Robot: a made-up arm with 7 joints.
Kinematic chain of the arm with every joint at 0, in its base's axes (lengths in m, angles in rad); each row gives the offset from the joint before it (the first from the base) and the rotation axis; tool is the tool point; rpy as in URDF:
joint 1: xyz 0 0 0.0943 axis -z
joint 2: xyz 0 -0.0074 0.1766 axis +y
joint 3: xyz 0 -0.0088 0.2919 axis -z
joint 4: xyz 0 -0.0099 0.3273 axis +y
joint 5: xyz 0 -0.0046 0.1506 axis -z
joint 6: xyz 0 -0.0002 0.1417 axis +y
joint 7: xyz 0 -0.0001 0.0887 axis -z
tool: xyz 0 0 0 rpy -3.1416 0 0
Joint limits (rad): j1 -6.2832..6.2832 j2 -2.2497..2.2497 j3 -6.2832..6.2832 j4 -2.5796..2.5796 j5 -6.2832..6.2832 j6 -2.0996..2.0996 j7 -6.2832..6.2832
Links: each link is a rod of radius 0.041 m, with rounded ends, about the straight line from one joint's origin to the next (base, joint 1, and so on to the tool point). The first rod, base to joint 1, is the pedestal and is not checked.
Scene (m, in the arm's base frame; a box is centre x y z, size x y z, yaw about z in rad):
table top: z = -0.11
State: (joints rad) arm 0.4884 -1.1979 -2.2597 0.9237 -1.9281 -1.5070 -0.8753
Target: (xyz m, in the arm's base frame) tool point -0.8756 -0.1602 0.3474
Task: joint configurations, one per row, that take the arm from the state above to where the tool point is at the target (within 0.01 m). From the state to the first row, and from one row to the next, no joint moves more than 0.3 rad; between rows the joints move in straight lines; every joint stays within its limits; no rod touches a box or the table.
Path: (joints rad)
1: 0.1972 -1.2690 -2.2973 0.7973 -1.9034 -1.4567 -0.8753
2: -0.0941 -1.3401 -2.3350 0.6709 -1.8787 -1.4065 -0.8753
3: -0.3853 -1.4112 -2.3726 0.5445 -1.8539 -1.3562 -0.8753

